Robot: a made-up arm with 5 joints. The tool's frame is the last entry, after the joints. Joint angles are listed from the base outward. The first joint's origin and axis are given. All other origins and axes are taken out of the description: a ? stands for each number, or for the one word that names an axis. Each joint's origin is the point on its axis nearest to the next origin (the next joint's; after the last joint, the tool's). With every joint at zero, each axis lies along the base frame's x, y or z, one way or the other. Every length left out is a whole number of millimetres.
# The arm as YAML. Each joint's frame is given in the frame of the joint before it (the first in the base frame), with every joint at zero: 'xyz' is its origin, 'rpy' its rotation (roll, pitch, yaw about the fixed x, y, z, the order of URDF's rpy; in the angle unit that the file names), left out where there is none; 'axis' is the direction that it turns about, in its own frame. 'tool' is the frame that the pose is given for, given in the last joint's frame.
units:
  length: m
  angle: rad
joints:
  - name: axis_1
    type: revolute
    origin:
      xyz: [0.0, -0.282, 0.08]
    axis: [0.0, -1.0, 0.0]
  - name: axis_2
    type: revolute
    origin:
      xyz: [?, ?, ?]
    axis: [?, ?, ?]
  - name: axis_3
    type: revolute
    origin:
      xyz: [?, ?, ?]
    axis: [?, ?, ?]
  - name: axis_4
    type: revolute
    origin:
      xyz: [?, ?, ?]
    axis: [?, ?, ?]
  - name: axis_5
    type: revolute
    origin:
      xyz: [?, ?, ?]
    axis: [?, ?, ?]
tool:
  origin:
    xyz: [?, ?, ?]
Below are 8 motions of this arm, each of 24 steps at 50 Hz.
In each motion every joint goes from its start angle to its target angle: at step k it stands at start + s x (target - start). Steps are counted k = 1, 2, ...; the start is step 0. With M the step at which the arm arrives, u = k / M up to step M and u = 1 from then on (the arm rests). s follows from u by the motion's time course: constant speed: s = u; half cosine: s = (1 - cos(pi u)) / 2; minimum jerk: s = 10 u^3 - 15 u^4 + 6 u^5.
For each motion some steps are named. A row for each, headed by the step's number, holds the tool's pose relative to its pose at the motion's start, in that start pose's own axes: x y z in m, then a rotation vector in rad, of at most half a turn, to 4 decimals.
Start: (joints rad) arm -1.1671 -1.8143 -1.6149 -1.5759 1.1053
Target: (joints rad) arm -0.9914 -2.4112 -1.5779 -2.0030 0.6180
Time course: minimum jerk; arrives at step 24
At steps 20, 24:
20: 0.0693 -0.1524 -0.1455 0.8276 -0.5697 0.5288
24: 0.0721 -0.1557 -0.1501 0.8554 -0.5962 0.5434

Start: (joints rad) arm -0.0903 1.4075 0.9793 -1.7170 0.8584
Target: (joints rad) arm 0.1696 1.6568 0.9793 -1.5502 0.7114
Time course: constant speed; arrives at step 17
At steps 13, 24:
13: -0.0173 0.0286 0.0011 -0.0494 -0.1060 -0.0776
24: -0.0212 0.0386 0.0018 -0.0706 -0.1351 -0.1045

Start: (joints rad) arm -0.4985 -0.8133 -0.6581 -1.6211 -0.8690
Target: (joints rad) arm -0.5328 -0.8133 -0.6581 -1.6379 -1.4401
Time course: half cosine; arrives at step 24
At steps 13, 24:
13: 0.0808 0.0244 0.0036 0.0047 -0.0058 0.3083
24: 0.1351 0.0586 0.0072 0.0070 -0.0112 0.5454

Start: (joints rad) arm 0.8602 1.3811 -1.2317 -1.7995 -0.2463
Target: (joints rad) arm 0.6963 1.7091 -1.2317 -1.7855 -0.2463
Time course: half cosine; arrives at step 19
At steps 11, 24:
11: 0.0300 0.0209 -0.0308 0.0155 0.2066 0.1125
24: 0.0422 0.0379 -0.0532 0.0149 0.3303 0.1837

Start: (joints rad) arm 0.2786 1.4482 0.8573 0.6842 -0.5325
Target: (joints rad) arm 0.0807 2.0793 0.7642 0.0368 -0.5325
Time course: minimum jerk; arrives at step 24
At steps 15, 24:
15: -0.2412 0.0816 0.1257 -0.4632 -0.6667 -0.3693
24: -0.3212 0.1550 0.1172 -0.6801 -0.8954 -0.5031

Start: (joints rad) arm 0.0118 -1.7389 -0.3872 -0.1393 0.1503
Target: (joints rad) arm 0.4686 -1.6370 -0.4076 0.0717 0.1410
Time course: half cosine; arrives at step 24
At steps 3, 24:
3: 0.0021 0.0010 -0.0008 -0.0197 0.0093 0.0003
24: 0.0510 0.0110 -0.0309 -0.5157 0.2225 -0.0468

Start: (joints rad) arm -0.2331 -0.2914 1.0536 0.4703 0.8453
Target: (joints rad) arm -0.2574 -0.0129 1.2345 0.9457 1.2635
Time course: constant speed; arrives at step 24
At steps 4, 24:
4: -0.0081 -0.0036 0.0047 -0.0058 0.0565 -0.0769
24: -0.0451 -0.0086 0.0440 -0.0872 0.3142 -0.3996

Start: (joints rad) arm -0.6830 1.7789 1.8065 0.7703 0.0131
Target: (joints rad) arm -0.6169 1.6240 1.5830 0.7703 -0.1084
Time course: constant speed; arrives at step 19
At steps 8, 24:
8: 0.0356 0.0001 -0.0121 -0.0352 0.0636 -0.0075
24: 0.0834 -0.0002 -0.0348 -0.0863 0.1569 -0.0084

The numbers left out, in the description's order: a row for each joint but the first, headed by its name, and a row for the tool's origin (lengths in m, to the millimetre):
axis_2: xyz 0.065 0.0 -0.153, axis 0.0 0.0 -1.0
axis_3: xyz -0.012 -0.077 0.0, axis 1.0 0.0 0.0
axis_4: xyz 0.0 0.317 0.003, axis 0.0 1.0 0.0
axis_5: xyz 0.101 0.0 0.219, axis 0.0 0.0 -1.0
tool: xyz 0.051 -0.265 0.0

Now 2 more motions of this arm.
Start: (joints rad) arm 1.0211 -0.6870 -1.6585 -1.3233 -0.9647
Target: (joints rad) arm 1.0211 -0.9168 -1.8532 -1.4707 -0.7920
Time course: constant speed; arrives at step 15
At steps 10, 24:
10: -0.0401 0.0944 0.0515 -0.2264 -0.1155 0.0081
24: -0.0654 0.1434 0.0652 -0.3349 -0.1798 0.0137

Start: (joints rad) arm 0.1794 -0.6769 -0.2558 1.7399 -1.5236
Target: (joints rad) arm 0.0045 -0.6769 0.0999 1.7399 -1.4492
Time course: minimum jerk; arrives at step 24
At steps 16, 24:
16: 0.1202 0.1185 -0.0787 0.1014 0.0820 0.3013
24: 0.1426 0.1560 -0.0968 0.1288 0.0997 0.3820

